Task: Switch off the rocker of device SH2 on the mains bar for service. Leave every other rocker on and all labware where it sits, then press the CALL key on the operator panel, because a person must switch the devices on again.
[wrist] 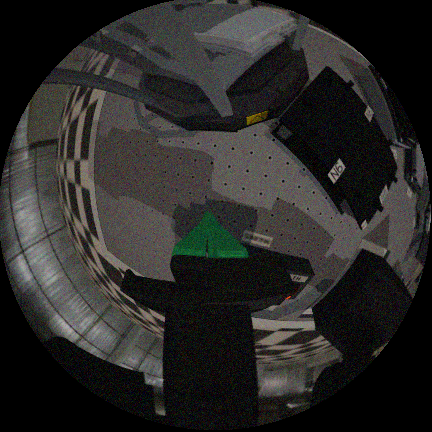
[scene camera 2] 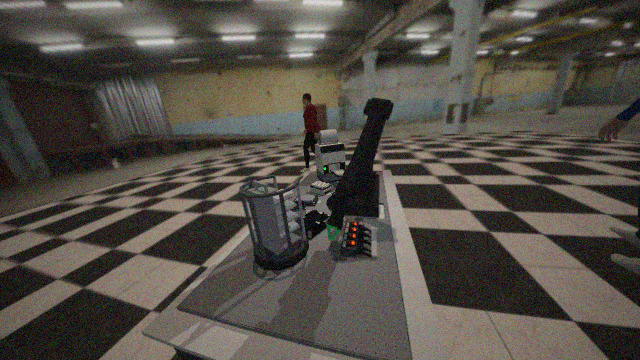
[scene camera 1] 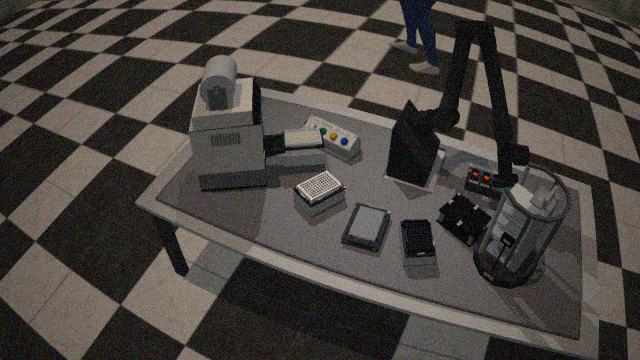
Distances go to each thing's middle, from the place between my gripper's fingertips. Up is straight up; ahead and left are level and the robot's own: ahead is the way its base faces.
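Labels:
That cylindrical wire rack (scene camera 1: 506, 254), it's 13 cm above my hand, and it's also 22 cm ahead of it and 6 cm to the left of it.

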